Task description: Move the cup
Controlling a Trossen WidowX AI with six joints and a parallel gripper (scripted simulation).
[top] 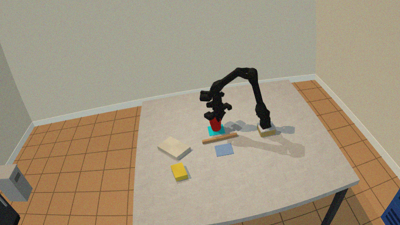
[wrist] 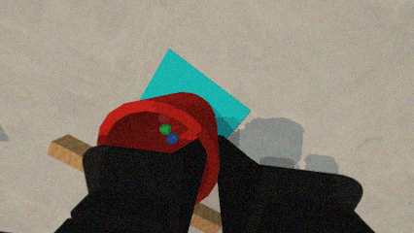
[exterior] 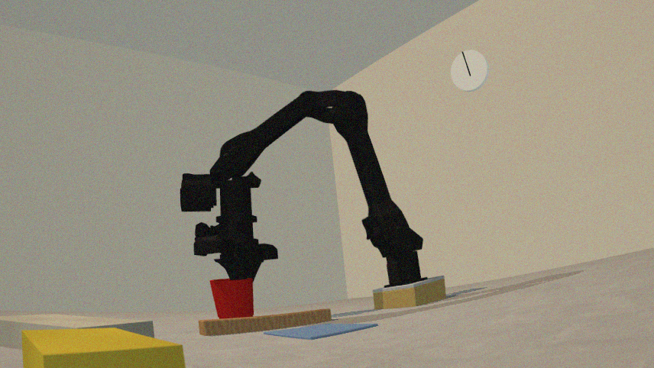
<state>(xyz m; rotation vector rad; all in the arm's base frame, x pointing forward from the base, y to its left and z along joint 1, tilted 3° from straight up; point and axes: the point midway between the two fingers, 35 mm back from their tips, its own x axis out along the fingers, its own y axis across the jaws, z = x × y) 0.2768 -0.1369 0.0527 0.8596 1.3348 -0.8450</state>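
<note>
Now: the red cup 3 cm ahead of my gripper tip and 1 cm to the left of it. The rest, counted from my gripper tip: blue marble: 3 cm to the left, 3 cm below, 3 cm ahead; green marble: 4 cm ahead, 3 cm to the left, 3 cm below; cyan pad: 5 cm below, 3 cm ahead, 2 cm to the left.
</note>
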